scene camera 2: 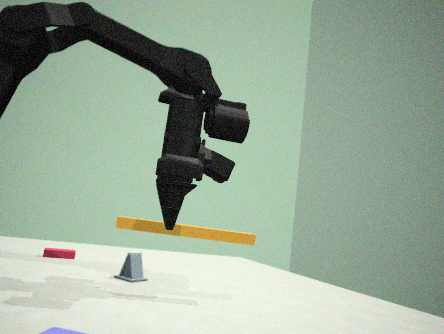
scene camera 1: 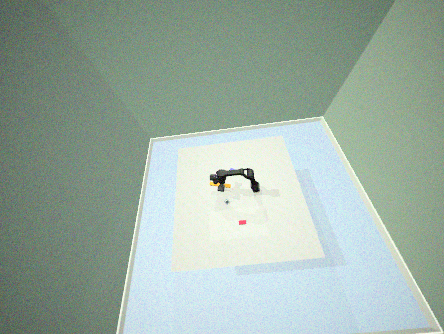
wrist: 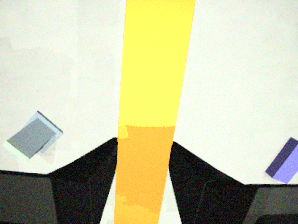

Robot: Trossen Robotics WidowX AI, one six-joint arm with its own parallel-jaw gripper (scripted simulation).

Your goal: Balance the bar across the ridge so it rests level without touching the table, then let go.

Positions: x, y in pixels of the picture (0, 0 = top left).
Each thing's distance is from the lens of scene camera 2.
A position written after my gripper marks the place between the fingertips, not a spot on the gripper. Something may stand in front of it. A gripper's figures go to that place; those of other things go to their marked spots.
my gripper (scene camera 2: 168, 229): 53 cm
orange bar (scene camera 2: 126, 223): 51 cm
